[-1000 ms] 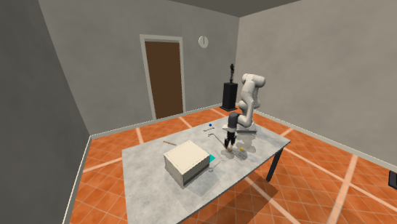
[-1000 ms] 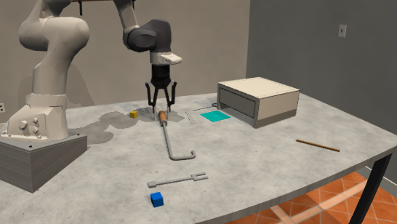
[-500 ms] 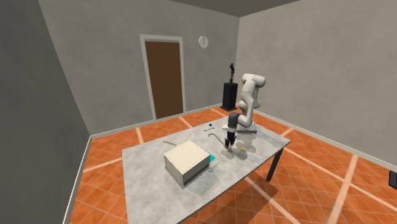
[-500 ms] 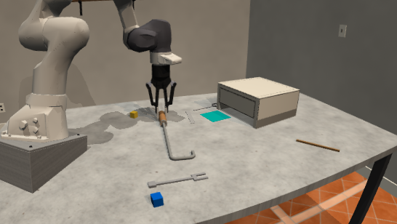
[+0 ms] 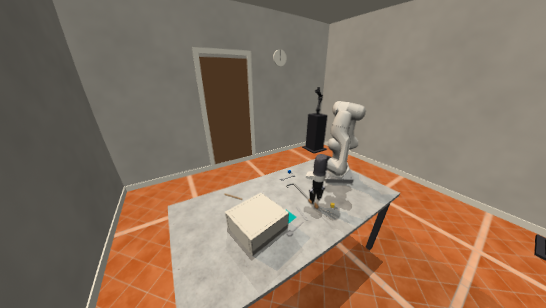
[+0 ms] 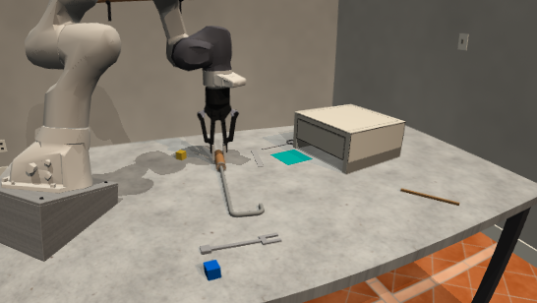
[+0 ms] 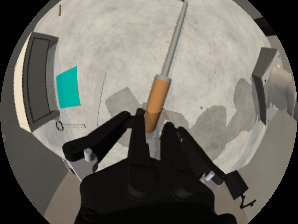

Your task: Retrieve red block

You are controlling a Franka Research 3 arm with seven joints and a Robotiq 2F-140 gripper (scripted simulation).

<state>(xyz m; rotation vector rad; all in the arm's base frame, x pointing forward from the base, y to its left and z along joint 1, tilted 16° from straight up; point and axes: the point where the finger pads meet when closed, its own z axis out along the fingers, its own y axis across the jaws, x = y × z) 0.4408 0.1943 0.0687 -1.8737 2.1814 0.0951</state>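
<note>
Right now my hand is 12 cm past the yellow cube, 7 cm to the right of it and 2 cm above it. Round my hand: hook tool: 16 cm to the right, 2 cm below, 2 cm ahead; then teal square: 25 cm ahead, 3 cm below, 2 cm to the right; then red block: 44 cm ahead, 2 cm to the right, 2 cm below.
</note>
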